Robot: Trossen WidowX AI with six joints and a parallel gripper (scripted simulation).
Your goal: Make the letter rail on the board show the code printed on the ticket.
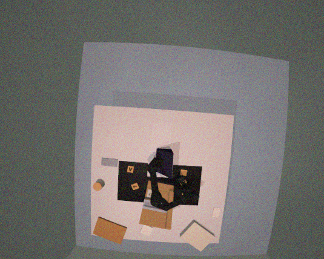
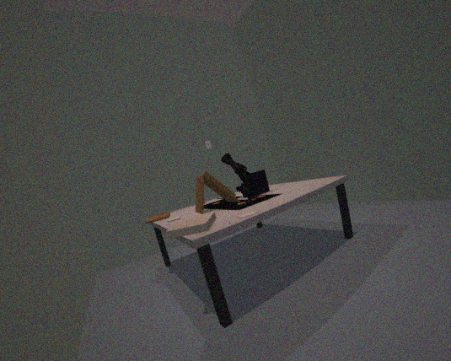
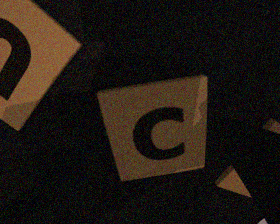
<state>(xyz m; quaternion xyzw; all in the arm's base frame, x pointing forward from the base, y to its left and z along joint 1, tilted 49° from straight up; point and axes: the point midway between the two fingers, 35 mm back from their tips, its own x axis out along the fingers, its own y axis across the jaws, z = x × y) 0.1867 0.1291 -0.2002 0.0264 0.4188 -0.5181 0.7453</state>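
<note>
The letter tile lies 170 mm ahead of my gripper tip, 170 mm to the right of it and 160 mm above it. Also, from my gripper tip: white ticket 120 mm ahead, 270 mm to the right, 90 mm above; then white piece 270 mm ahead, 380 mm to the left; then black mat 20 mm ahead, 220 mm to the right.
</note>
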